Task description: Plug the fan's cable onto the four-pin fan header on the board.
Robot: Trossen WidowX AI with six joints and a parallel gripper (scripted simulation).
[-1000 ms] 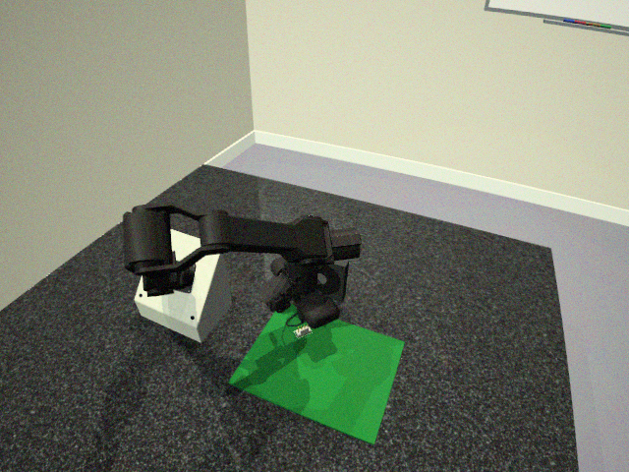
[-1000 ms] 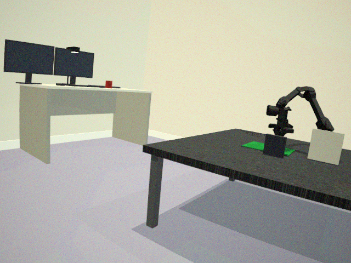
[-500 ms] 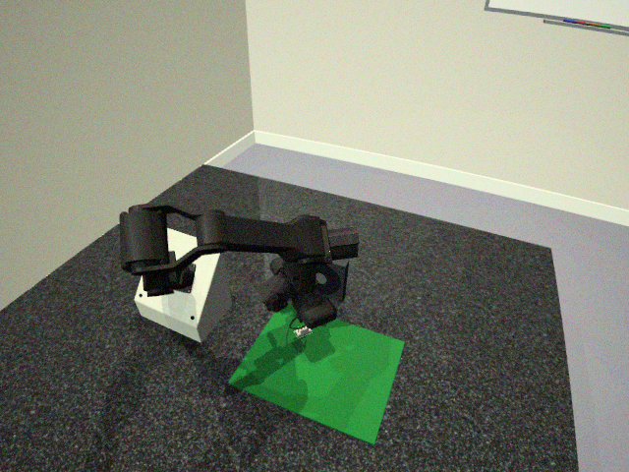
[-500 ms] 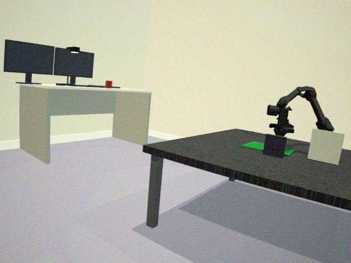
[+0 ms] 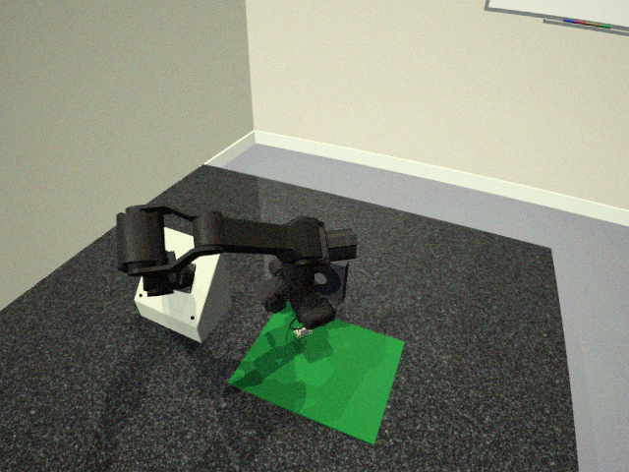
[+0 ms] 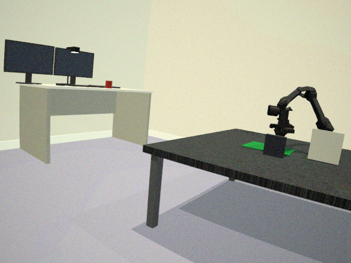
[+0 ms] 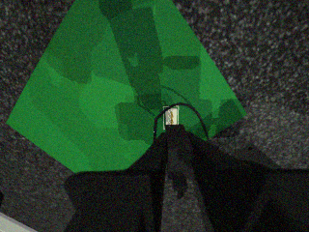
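The green board lies 7 cm ahead of my gripper tip, 6 cm to the right of it and 8 cm below it. Round my gripper tip: black fan (13 cm to the left); then dark plug (1 cm ahead, 1 cm to the left, 1 cm above).
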